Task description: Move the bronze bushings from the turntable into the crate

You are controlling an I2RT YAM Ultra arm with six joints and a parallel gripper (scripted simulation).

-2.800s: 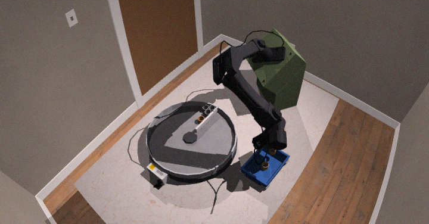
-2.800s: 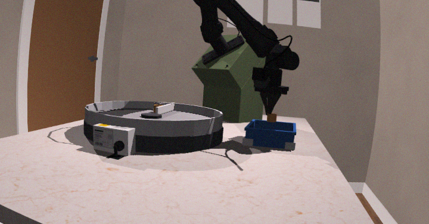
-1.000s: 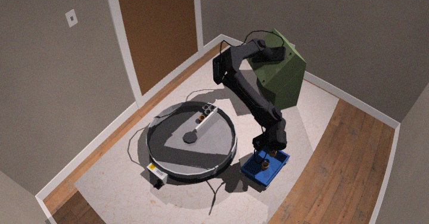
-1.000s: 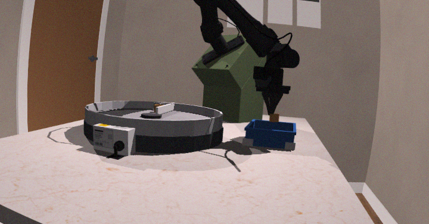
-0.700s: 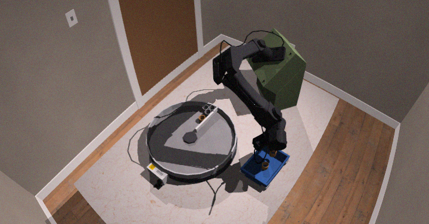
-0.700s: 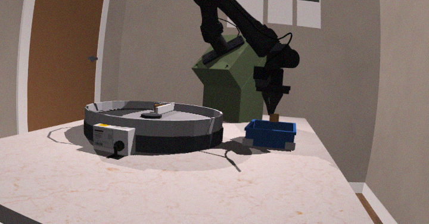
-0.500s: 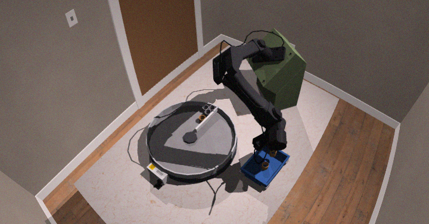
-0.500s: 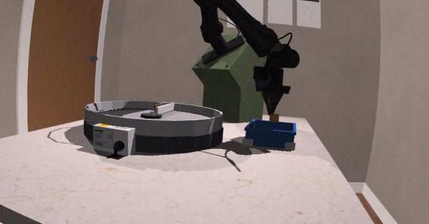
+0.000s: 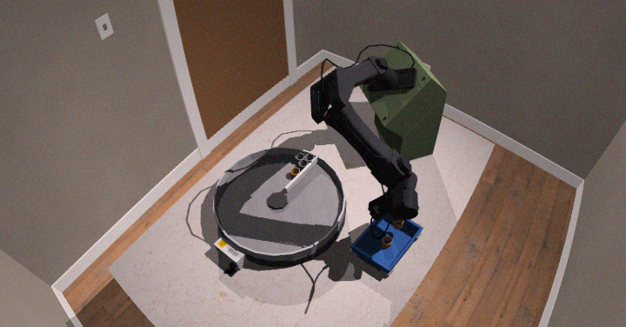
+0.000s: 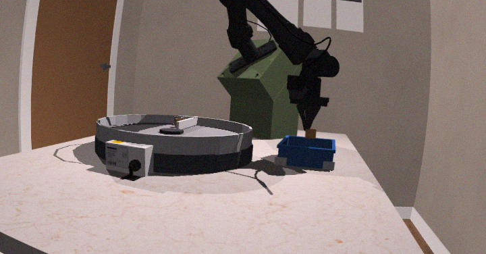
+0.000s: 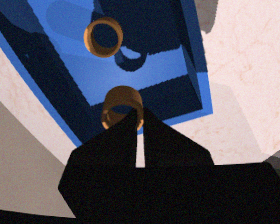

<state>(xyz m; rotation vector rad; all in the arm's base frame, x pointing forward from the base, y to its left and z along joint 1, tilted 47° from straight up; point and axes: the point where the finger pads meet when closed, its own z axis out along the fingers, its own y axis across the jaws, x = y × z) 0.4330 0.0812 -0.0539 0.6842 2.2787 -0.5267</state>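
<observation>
Now: the blue crate 6 cm below my hand, 6 cm ahead of it and 1 cm to the right of it. From my hand the other things lie so: grey turntable (37 cm to the right, 3 cm below, 2 cm ahead).
</observation>
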